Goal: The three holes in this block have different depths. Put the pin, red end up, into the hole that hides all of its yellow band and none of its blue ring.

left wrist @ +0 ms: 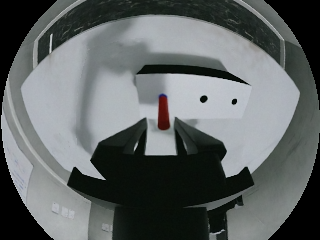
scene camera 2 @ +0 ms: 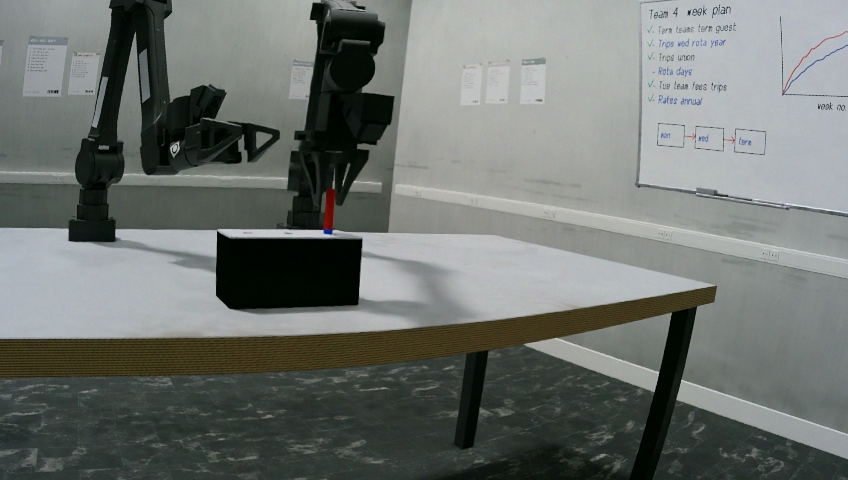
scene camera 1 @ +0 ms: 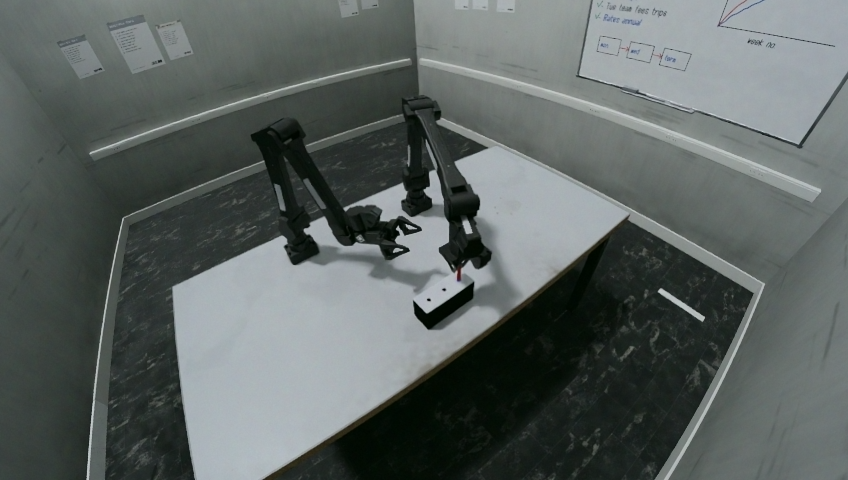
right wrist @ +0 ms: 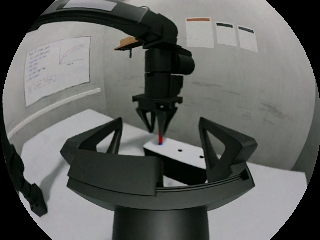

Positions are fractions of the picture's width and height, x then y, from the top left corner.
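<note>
Block (scene camera 2: 0.30,0.56), also (left wrist: 0.60,0.39), (scene camera 1: 0.53,0.62), (right wrist: 0.57,0.68). My left gripper (scene camera 2: 0.39,0.43), plus (left wrist: 0.50,0.51) and (right wrist: 0.49,0.56). My right gripper (scene camera 2: 0.31,0.28), again (right wrist: 0.50,0.51).
</note>
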